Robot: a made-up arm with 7 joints.
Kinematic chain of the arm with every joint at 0, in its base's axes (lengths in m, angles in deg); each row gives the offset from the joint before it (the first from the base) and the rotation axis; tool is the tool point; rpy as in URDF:
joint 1: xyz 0.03 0.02 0.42 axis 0 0.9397 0.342
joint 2: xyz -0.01 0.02 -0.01 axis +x
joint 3: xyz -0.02 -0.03 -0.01 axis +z
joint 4: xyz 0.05 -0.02 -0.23 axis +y
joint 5: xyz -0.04 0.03 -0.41 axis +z
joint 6: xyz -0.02 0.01 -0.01 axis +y
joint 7: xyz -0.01 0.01 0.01 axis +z
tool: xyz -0.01 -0.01 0 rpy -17.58 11.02 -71.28
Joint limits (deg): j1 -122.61..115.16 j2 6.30..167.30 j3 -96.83..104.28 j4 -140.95..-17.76 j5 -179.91..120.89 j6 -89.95..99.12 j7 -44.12..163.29
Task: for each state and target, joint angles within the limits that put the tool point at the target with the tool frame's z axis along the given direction. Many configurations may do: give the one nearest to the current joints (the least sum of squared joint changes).
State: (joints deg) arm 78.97 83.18 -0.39 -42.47 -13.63 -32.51 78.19
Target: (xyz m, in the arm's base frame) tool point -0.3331 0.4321 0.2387 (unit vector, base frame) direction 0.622 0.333 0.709
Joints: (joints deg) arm 109.55 84.06 -7.85 -79.76 -17.08 -44.18 87.60
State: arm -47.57 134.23 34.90 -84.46 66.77 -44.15 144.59
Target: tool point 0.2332 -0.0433 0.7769 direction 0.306 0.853 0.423
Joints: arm -39.73 131.83 20.90 -119.18 50.77 -58.12 142.06
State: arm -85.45 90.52 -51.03 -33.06 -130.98 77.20 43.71
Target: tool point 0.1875 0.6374 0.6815 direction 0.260 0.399 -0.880
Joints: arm -92.86 113.50 -75.12 -19.24 -113.19 86.45 85.62
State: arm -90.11 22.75 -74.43 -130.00 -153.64 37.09 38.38
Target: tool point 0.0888 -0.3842 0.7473 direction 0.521 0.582 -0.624
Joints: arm -122.55 23.42 -38.85 -89.86 -137.46 -1.41 50.72
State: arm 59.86 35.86 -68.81 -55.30 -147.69 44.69 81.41
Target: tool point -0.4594 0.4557 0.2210 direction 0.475 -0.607 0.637
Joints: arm 52.93 71.52 -92.57 -26.59 -152.48 3.30 77.69
